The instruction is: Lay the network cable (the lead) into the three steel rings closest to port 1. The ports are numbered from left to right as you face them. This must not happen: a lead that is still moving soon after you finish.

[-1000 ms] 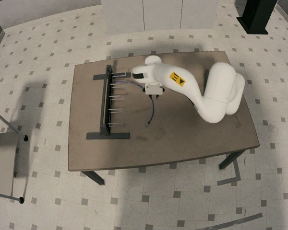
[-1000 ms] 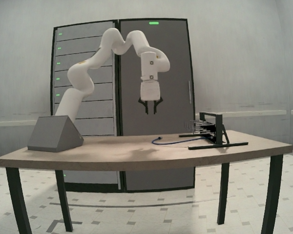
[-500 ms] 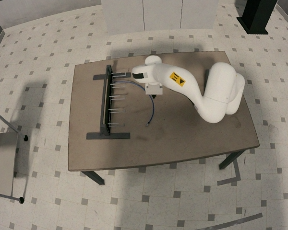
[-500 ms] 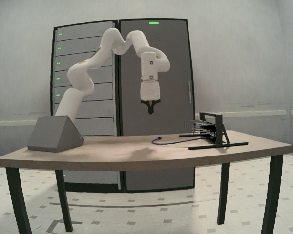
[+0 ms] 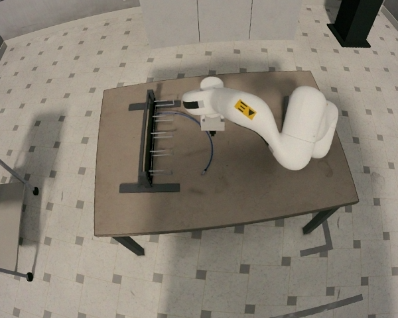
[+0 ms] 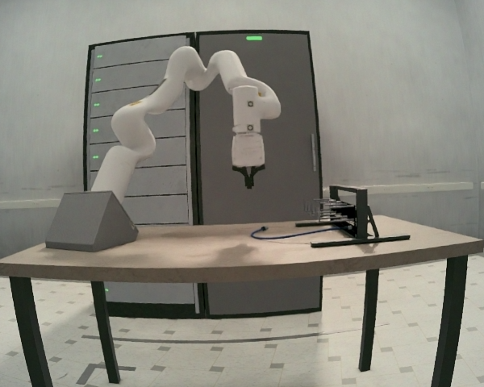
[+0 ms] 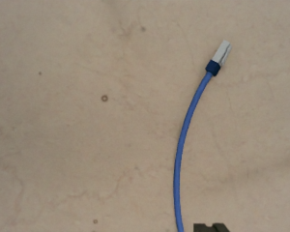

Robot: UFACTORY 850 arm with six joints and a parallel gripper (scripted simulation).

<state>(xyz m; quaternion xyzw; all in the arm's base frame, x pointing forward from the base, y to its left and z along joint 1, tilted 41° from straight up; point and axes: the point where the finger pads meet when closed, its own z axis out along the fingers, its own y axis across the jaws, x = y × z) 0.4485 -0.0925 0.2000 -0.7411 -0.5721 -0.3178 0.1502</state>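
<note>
The plug lies 16 cm below my hand, 11 cm to the left of it and 6 cm ahead of it. The rest, counted from my hand: black port rack 30 cm ahead, 10 cm below, 9 cm to the right.
</note>
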